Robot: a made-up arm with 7 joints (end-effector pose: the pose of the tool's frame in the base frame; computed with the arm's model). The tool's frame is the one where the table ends.
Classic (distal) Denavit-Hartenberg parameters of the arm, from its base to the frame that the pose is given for. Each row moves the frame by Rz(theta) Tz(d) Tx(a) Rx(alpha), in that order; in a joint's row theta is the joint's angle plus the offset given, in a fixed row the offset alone. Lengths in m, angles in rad.
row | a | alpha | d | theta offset
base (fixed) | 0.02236 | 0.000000 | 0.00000 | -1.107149
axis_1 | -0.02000 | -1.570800 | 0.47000 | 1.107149
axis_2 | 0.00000 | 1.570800 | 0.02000 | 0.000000
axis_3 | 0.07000 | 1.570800 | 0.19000 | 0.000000
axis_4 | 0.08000 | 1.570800 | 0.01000 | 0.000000
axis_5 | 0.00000 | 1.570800 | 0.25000 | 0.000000
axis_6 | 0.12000 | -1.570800 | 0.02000 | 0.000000
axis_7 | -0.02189 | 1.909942 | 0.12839 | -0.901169
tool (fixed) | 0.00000 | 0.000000 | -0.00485 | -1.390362
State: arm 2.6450 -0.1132 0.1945 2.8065 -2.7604 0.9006 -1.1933
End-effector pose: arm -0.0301 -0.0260 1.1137 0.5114 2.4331 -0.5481
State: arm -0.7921 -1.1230 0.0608 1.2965 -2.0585 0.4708 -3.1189
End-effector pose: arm 0.1349 -0.0450 0.9442 -0.2353 1.6044 1.1997
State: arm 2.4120 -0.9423 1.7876 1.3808 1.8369 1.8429 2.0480
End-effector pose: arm 0.0271 -0.5647 0.4640 -0.1796 -1.7588 1.7063
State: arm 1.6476 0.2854 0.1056 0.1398 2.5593 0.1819 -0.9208
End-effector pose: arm 0.0410 0.0241 0.2347 -0.4796 -1.0308 -0.2941
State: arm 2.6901 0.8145 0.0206 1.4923 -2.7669 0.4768 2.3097
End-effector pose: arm -0.3933 0.1794 0.2419 2.4614 -1.0457 1.0385
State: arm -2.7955 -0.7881 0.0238 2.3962 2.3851 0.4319 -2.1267
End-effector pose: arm 0.1466 0.0819 1.0803 1.6905 1.4841 -1.4741
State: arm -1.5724 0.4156 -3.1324 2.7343 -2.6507 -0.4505 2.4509
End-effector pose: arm -0.0010 0.0654 0.9896 -2.1095 1.5474 0.9658
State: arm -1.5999 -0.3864 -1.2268 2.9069 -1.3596 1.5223 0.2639
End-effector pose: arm -0.1038 0.2937 0.9491 1.6875 -1.1270 0.2185
